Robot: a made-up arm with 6 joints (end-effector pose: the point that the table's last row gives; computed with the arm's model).
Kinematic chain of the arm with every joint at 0, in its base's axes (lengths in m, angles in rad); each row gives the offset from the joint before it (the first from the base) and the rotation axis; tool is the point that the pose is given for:
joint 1: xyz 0 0 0.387 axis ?
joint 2: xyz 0 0 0 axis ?
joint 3: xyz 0 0 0.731 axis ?
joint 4: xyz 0 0 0 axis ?
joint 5: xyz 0.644 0 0 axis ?
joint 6: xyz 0 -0.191 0 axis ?
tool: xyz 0 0 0
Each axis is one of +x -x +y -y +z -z.
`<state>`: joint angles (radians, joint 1 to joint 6).
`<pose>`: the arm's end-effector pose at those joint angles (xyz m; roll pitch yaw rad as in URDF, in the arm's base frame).
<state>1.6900 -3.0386 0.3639 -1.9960 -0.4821 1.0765</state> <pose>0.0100 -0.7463 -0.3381 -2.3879 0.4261 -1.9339</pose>
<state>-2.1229 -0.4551 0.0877 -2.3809 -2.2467 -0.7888</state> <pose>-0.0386 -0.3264 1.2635 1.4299 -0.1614 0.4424</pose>
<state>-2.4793 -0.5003 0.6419 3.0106 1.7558 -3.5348</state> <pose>0.1998 -0.0843 1.6245 0.4595 0.6093 -2.3221</pose>
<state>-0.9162 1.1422 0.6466 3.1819 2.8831 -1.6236</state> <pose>0.8989 -0.8578 0.3778 1.6601 -0.2373 2.2360</pose>
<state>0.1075 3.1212 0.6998 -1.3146 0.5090 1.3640</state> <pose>-0.5824 -0.1115 -0.6297 -2.7247 0.7325 -2.3473</pose>
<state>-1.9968 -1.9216 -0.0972 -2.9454 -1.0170 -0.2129</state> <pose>0.5061 0.6620 0.7685 0.1616 -0.3045 0.9701</pose>
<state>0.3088 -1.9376 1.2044 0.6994 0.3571 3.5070</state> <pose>-1.2192 -0.5423 0.0016 -1.0972 0.2712 -3.0685</pose>
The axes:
joint 1: +z
joint 2: +y
joint 3: -y
joint 4: -x
joint 5: -y
joint 6: -x

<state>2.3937 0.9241 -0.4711 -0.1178 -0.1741 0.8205</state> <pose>-0.3650 0.5973 0.1894 0.7355 1.5503 -2.4495</pose>
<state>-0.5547 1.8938 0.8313 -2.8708 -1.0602 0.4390</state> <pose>0.9147 -0.3502 -0.4325 2.5720 0.0178 -0.3191</pose>
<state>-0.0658 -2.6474 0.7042 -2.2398 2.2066 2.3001</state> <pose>-0.9978 0.1845 -0.2443 2.1665 -0.6584 -0.9897</pose>
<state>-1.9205 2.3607 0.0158 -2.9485 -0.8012 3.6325</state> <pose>0.1630 -0.1001 -0.5671 0.8168 1.4314 -0.4764</pose>
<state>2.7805 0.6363 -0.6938 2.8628 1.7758 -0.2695</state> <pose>-0.6626 0.0540 0.3620 0.2038 0.0267 -0.6340</pose>
